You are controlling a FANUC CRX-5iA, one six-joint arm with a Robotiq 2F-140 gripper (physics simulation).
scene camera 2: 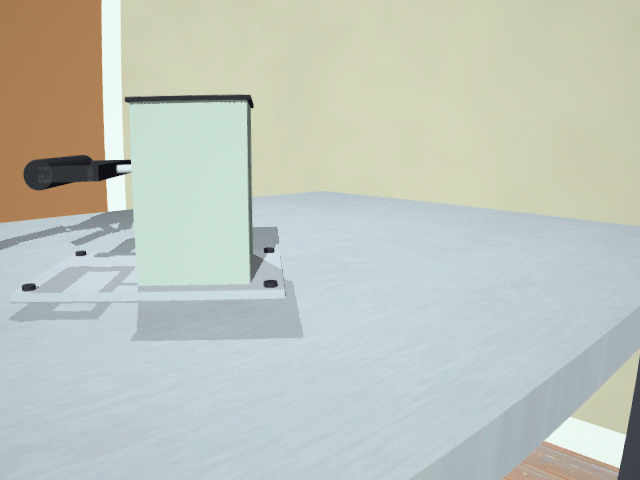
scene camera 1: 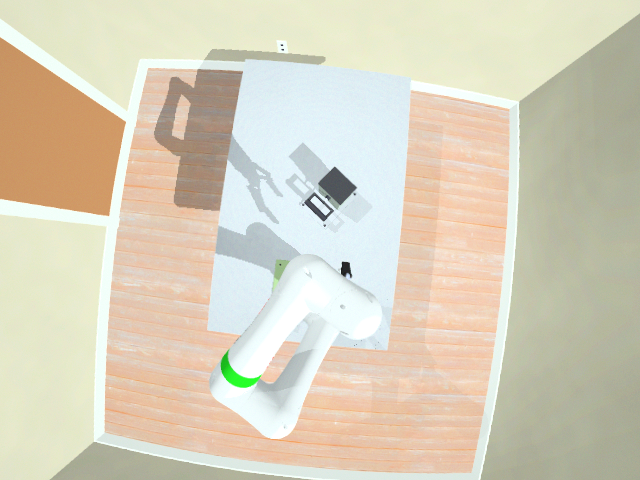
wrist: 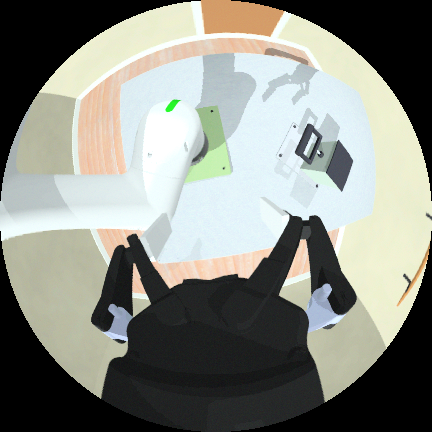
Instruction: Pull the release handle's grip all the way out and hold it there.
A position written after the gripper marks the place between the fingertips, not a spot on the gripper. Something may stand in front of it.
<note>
In view: the gripper (wrist: pixel 213 214) and a bolted base plate (wrist: pixel 285 153).
</note>
